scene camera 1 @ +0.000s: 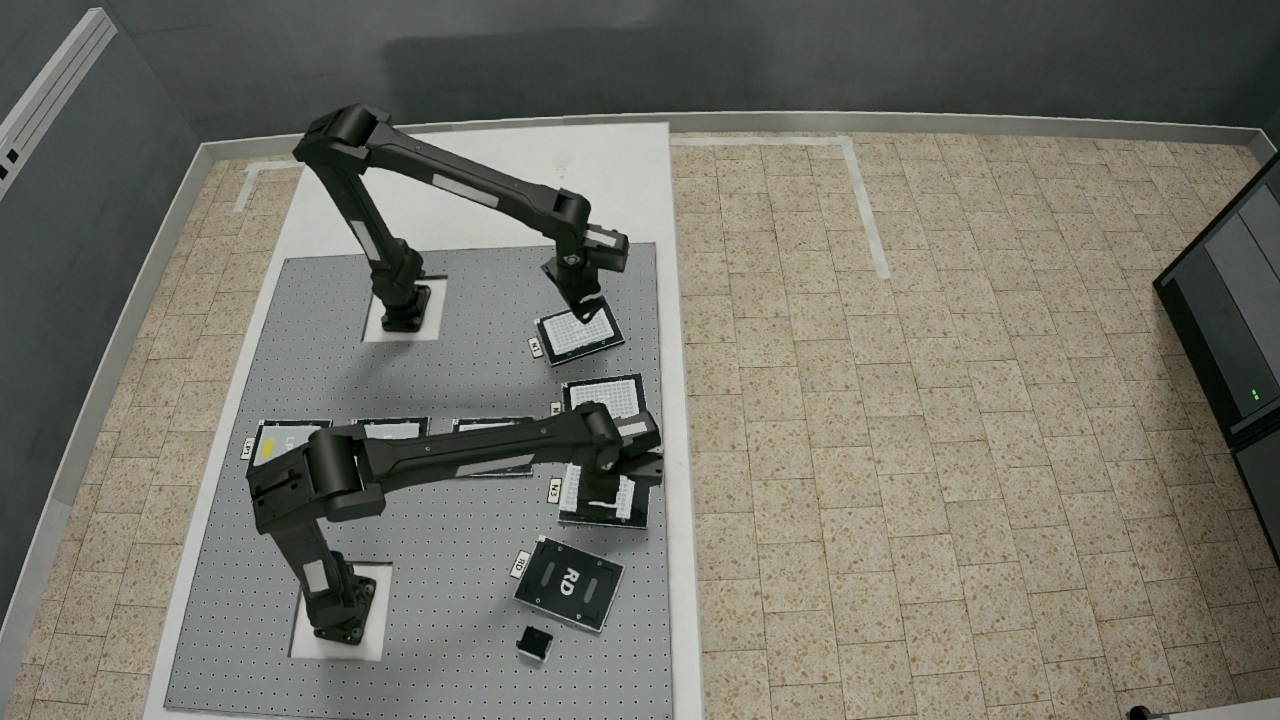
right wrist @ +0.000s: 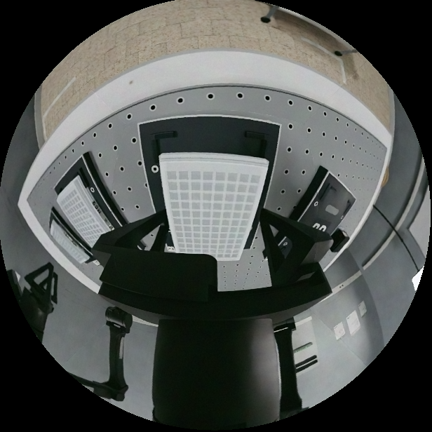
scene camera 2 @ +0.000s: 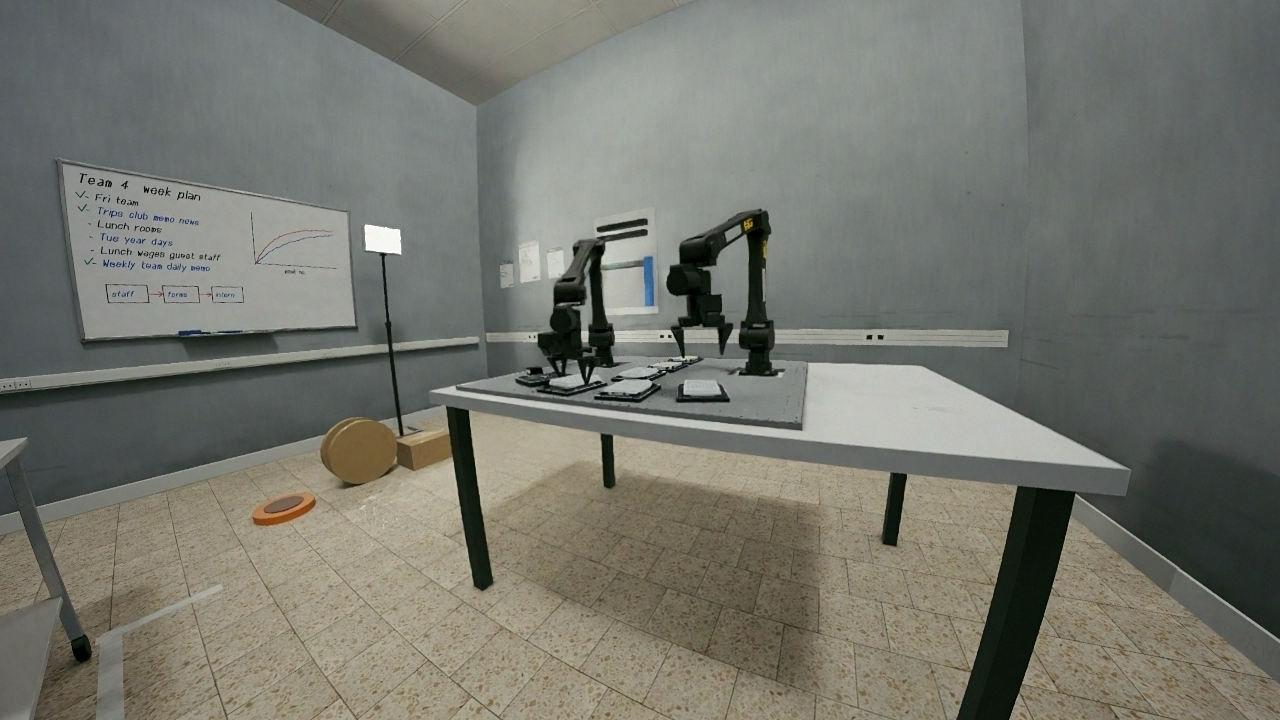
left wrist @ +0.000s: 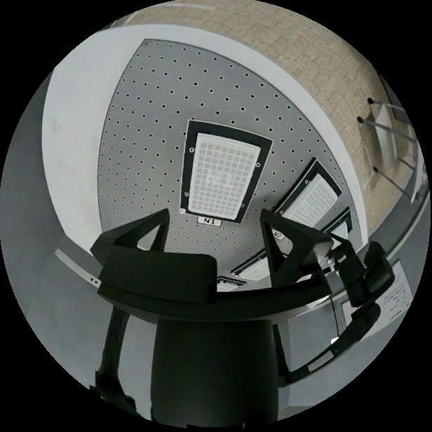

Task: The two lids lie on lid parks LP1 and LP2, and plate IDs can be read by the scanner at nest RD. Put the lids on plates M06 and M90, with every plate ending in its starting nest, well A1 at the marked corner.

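Seen in the pictures: left gripper, fingertip midpoint: [scene camera 1: 574, 305] [scene camera 2: 702, 356]; right gripper, fingertip midpoint: [scene camera 1: 600, 494] [scene camera 2: 573, 382]; left arm's base at its link origin: [scene camera 1: 407, 309] [scene camera 2: 758, 375]; right arm's base at its link origin: [scene camera 1: 347, 608] [scene camera 2: 603, 367].
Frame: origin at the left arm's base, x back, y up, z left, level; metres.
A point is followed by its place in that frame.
My right gripper [scene camera 1: 617, 483] {y 0.031, x -0.488, z -0.395 m} [scene camera 2: 572, 374] {y 0.031, x -0.488, z -0.395 m} [right wrist: 214, 213] is open low at nest N3, its fingertips beside the long edges of the white plate [right wrist: 215, 190]. In the right wrist view this plate lies toward the wrist, with two nest slots bare beyond its far edge; whether it is fully seated I cannot tell. My left gripper [scene camera 2: 701, 353] {y 0.109, x -0.398, z -0.037 m} [left wrist: 214, 213] is open and empty above the N1 plate [scene camera 1: 577, 333] {y 0.030, x -0.398, z -0.053 m} [left wrist: 222, 175]. The N2 plate [scene camera 1: 605, 394] {y 0.033, x -0.474, z -0.192 m} [left wrist: 312, 200] lies in its nest. LP1 [scene camera 1: 290, 438] {y 0.030, x 0.149, z -0.345 m} and LP2 [scene camera 1: 393, 429] {y 0.030, x -0.064, z -0.303 m} are partly hidden by my right arm. Plate IDs are unreadable.
The dark RD nest [scene camera 1: 567, 583] {y 0.031, x -0.450, z -0.562 m} [right wrist: 330, 205] stands below N3 in scene camera 1, with a small black box [scene camera 1: 535, 641] {y 0.049, x -0.413, z -0.666 m} [right wrist: 340, 241] beside it. Another nest [scene camera 1: 501, 470] {y 0.025, x -0.296, z -0.364 m} lies under my right forearm. The table edge runs just beyond the plate nests.
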